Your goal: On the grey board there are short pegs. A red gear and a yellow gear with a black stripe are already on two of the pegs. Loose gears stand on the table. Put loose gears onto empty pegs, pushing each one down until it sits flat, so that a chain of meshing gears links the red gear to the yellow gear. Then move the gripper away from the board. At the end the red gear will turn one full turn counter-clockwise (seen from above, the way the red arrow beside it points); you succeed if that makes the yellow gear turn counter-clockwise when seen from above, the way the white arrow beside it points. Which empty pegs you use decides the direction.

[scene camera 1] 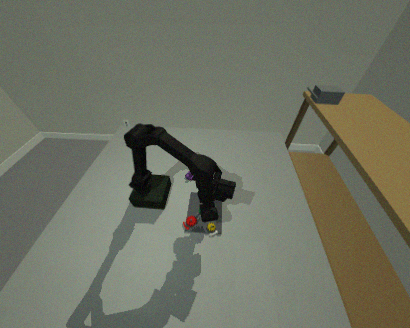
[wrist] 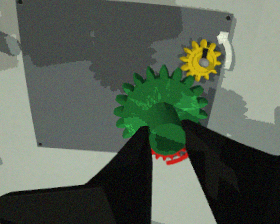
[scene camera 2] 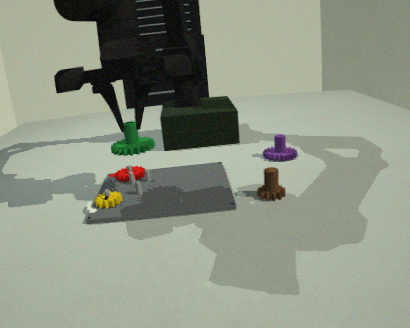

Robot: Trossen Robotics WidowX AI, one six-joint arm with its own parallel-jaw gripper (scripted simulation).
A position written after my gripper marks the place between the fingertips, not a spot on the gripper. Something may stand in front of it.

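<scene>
Yellow gear (wrist: 197, 52) in sight. Green gear (scene camera 2: 133, 144), (wrist: 161, 102), held by my gripper (scene camera 2: 130, 130), (wrist: 164, 129).
</scene>
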